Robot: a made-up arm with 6 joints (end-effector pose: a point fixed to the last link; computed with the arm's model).
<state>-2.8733 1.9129 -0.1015 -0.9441 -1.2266 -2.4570</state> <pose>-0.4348 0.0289 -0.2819 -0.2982 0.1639 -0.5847</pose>
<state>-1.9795 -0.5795 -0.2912 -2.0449 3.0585 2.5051</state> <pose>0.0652 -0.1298 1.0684 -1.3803 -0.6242 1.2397</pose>
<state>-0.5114 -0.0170 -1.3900 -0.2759 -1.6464 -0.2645</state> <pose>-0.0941 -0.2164 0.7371 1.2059 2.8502 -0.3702</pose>
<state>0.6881 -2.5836 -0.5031 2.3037 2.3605 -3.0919</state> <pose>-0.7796 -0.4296 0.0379 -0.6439 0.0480 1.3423</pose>
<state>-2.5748 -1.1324 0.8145 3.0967 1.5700 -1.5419</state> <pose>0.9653 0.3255 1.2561 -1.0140 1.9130 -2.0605</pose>
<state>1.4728 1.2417 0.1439 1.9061 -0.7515 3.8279</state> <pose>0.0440 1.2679 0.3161 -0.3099 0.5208 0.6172</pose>
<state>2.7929 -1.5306 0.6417 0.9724 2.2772 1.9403</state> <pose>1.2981 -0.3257 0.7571 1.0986 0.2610 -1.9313</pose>
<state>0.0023 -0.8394 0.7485 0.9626 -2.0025 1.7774</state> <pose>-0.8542 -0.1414 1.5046 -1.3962 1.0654 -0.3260</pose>
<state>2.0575 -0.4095 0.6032 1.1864 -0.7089 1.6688</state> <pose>0.2013 -0.1848 1.7640 -1.5608 -1.4991 0.1115</pose>
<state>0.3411 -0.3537 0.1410 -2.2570 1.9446 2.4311</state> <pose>0.1877 0.2307 1.2989 0.0524 0.9363 -0.9968</pose>
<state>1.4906 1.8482 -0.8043 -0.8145 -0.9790 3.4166</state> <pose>0.1897 0.2700 0.0722 -0.0519 -0.6276 -2.2082</pose>
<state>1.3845 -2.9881 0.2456 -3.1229 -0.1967 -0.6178</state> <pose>-0.3617 -0.6022 -0.4998 0.6850 -0.3224 -1.7751</pose>
